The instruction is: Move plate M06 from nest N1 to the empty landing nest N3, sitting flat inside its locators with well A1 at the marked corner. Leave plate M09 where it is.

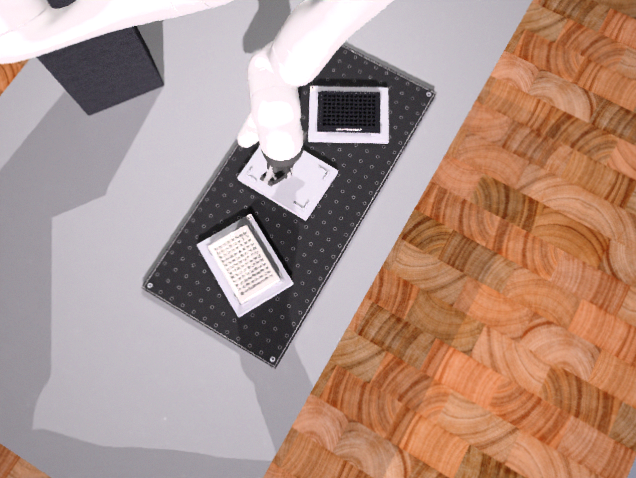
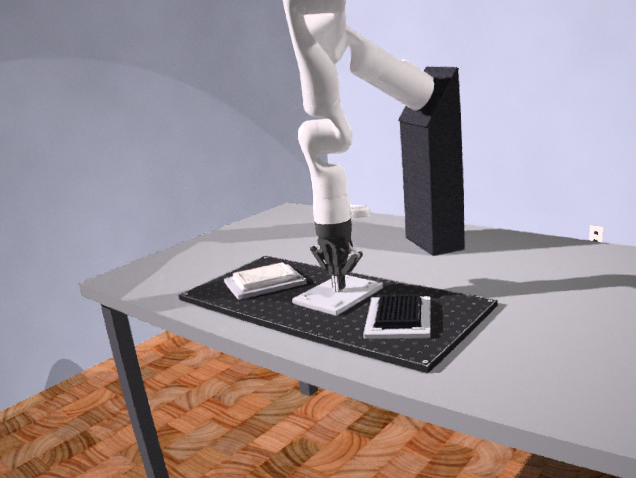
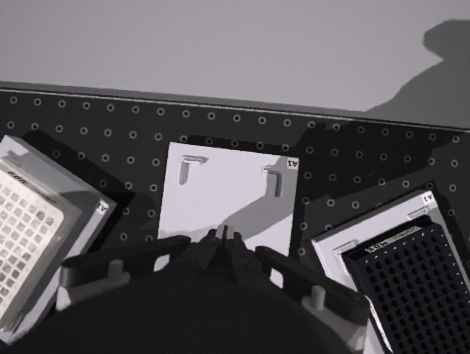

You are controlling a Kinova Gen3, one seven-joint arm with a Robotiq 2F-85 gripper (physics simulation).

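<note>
A black well plate (image 1: pixel 349 112) (image 2: pixel 398 310) (image 3: pixel 410 280) sits in one white nest (image 1: pixel 349 138) (image 3: pixel 325 246). A white well plate (image 1: pixel 244 264) (image 2: pixel 264 276) (image 3: pixel 25 235) sits in another nest (image 1: pixel 222 277) (image 2: pixel 272 288). Their printed names are too small to read surely. Between them is an empty white nest (image 1: pixel 308 191) (image 2: pixel 329 303) (image 3: pixel 200 200) with corner locators and an A1 mark (image 3: pixel 292 163). My gripper (image 1: pixel 268 177) (image 2: pixel 337 287) (image 3: pixel 224 235) is shut and empty, pointing down low over the empty nest; contact cannot be told. It hides part of that nest.
All three nests stand on a black perforated board (image 1: pixel 318 251) (image 2: pixel 329 328) (image 3: pixel 210 127) on the grey table (image 1: pixel 123 370) (image 2: pixel 539 359). A dark pedestal (image 1: pixel 102 71) (image 2: pixel 434 179) carries the arm behind the board.
</note>
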